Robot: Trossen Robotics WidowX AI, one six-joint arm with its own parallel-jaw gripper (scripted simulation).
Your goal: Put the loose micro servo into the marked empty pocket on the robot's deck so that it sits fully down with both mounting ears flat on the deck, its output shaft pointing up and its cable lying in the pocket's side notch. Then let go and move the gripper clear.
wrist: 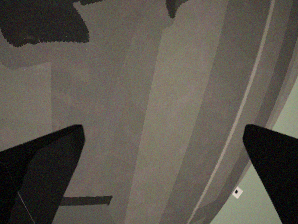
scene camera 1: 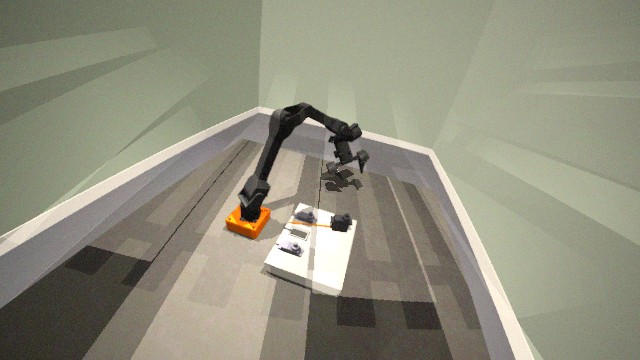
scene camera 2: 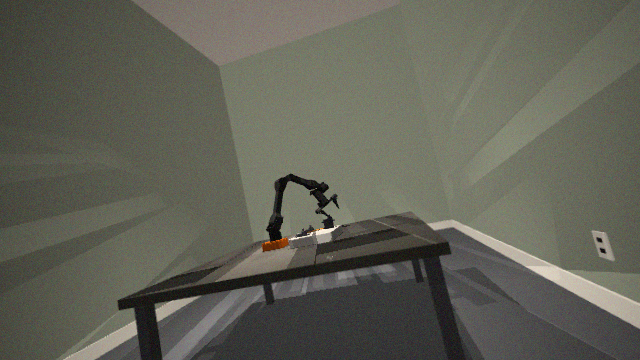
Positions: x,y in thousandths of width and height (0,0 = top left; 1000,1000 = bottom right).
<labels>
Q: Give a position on a deck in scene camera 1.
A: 504,738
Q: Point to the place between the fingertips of my gripper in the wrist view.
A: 555,596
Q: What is my gripper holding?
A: Nothing.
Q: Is my gripper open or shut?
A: Open.
</labels>
